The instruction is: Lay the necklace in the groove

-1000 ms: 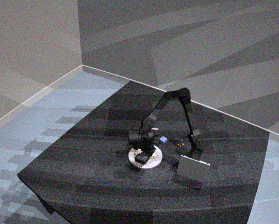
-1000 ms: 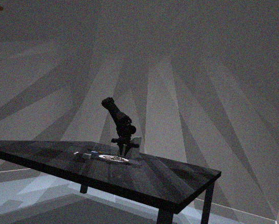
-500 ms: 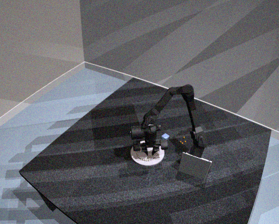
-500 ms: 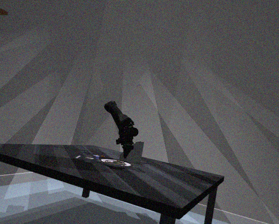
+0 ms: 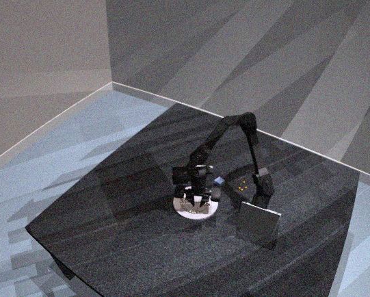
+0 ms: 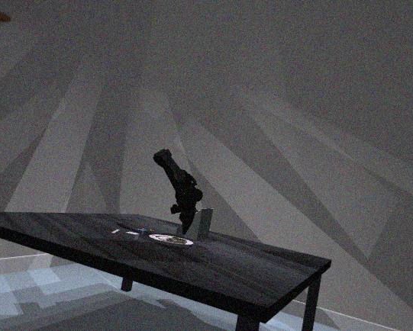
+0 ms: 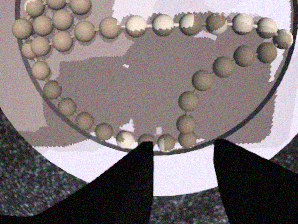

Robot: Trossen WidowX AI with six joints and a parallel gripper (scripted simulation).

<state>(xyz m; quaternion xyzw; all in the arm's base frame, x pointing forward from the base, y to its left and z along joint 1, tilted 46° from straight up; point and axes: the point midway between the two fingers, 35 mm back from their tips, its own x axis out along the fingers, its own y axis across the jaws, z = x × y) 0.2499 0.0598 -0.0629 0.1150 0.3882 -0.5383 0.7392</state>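
My gripper tip is 4 cm to the left of the round white bead board, 3 cm short of it and 3 cm above it. Also, from my gripper tip: small white block 20 cm ahead, 14 cm to the right, 3 cm below; then small blue cube 22 cm to the right, 3 cm below, 1 cm ahead; then thin white stick 27 cm to the right, 15 cm ahead, 4 cm below.
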